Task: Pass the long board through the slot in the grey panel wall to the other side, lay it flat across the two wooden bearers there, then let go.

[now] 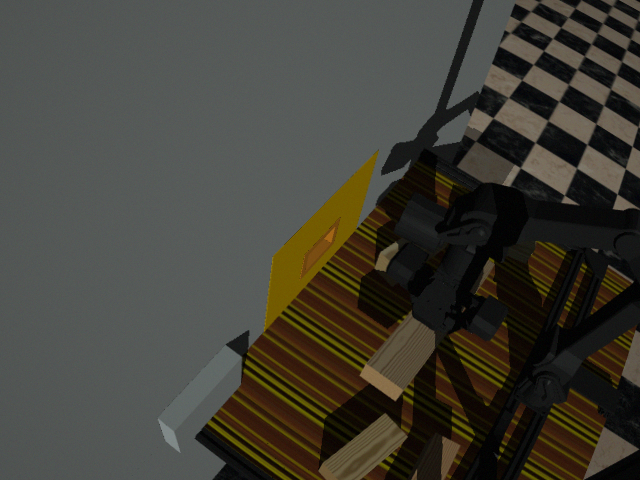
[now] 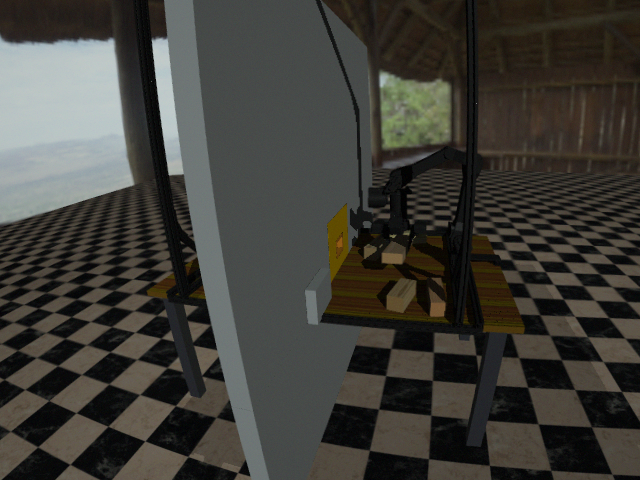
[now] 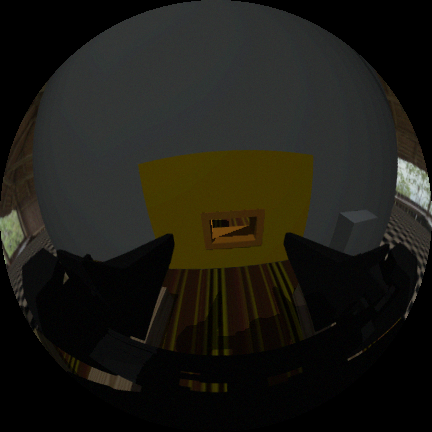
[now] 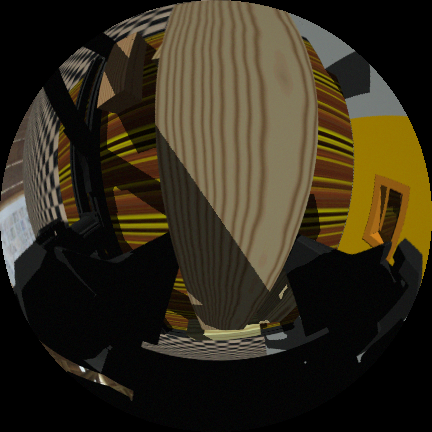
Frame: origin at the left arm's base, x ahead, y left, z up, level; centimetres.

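Seen in the pictures: left gripper, fingertip midpoint: (image 3: 230, 239); right gripper, fingertip midpoint: (image 4: 230, 232); right arm's base at its link origin: (image 1: 535, 392) (image 4: 93, 229).
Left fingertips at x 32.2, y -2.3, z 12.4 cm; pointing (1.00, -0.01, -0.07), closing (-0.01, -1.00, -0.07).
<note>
Offsets run from my left fingertips to a thing's top centre. "spot": to the spot under its first point.
The long board (image 1: 403, 356) (image 2: 393, 254) (image 4: 237, 125) is held above the table, roughly parallel to the grey panel wall (image 1: 206, 155) (image 2: 284, 155) (image 3: 225, 90) and apart from it. My right gripper (image 1: 447, 297) (image 2: 399, 232) (image 4: 230, 232) is shut on the board. The orange-framed slot @[spot: dy -3.1, dx +15.9, dz -8.0 cm] (image 1: 310, 262) (image 2: 339, 245) (image 3: 206, 232) (image 4: 372, 212) sits in a yellow patch, with no board in it. My left gripper (image 3: 230, 239) is open and empty, facing the slot on the other side. Two wooden bearers @[spot: dy +9.5, dx -1.1, dz -11.7 cm] (image 3: 159, 315) @[dy -12.4, dx -10.1, dz -10.5 cm] (image 3: 304, 311) lie there, partly hidden behind its fingers.
Two wooden blocks @[dy -23.6, dx +40.4, dz -9.6 cm] (image 1: 363, 448) @[dy -22.8, dx +50.3, dz -9.9 cm] (image 1: 436, 457) (image 2: 401, 295) (image 2: 435, 298) lie near the table's edge. Another pale block @[dy +14.0, dx +27.6, dz -9.3 cm] (image 1: 386, 256) (image 2: 371, 251) lies close by the right gripper. A grey box (image 1: 206, 382) (image 2: 318, 298) (image 3: 352, 230) (image 4: 352, 75) juts from the wall. Black frame posts (image 2: 471, 155) stand beside the table.
</note>
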